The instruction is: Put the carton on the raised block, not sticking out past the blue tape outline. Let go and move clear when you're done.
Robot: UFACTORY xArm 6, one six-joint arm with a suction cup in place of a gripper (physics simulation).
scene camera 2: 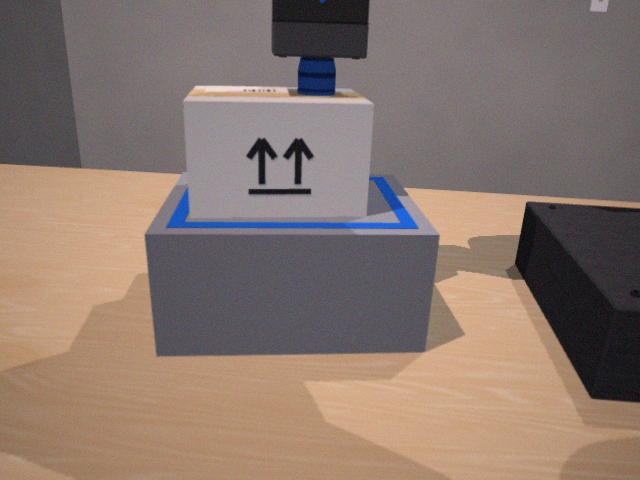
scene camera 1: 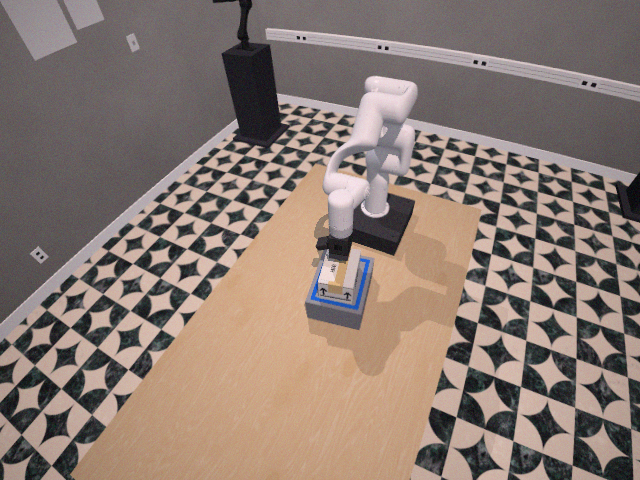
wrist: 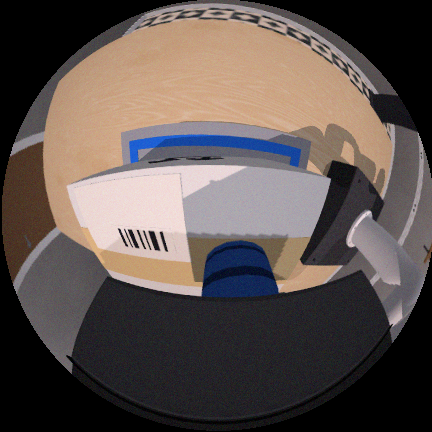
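Seen in the pictures: end effector, tool point: (wrist: 233, 248); arm's base, origin of the base link: (scene camera 1: 374, 208) (wrist: 358, 228).
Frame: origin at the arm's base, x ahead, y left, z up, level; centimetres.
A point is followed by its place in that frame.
The white carton (scene camera 1: 329, 274) {y 0.2, x 49.7, z 13.6 cm} (scene camera 2: 279, 155) {y 7.7, x 43.7, z 8.9 cm} (wrist: 250, 200) {y -3.2, x 41.8, z 13.5 cm} stands upright and level on the grey raised block (scene camera 1: 333, 316) {y 4.0, x 55.6, z -2.7 cm} (scene camera 2: 292, 294) {y 11.7, x 41.9, z -2.5 cm} (wrist: 215, 128) {y -7.3, x 44.5, z 3.2 cm}. Its visible base edges lie inside the blue tape outline (scene camera 1: 366, 273) {y 9.4, x 37.4, z 3.2 cm} (scene camera 2: 289, 225) {y 9.8, x 42.5, z 3.2 cm} (wrist: 215, 140) {y -5.9, x 44.2, z 3.2 cm}, close to the front and left strips in scene camera 2, with a wider gap at the right. The far base edge is hidden. My blue suction cup (scene camera 2: 316, 93) (wrist: 240, 272) is pressed on the tan tape strip of the carton's top, right of centre in scene camera 2, and looks attached. In scene camera 1 the cup is hidden.
The black base plate (scene camera 1: 385, 232) {y 9.0, x 12.3, z 0.0 cm} (scene camera 2: 578, 268) {y 6.6, x 15.7, z -0.5 cm} (wrist: 330, 225) {y 2.0, x 15.5, z -0.2 cm} of the arm stands on the wooden table (scene camera 1: 248, 372) {y -15.2, x 84.5, z -8.8 cm} (scene camera 2: 232, 413) {y 20.3, x 45.4, z -8.8 cm} (wrist: 200, 75) {y -21.1, x 51.1, z -8.8 cm} near the block. A black pedestal (scene camera 1: 251, 93) stands on the floor beyond the table.
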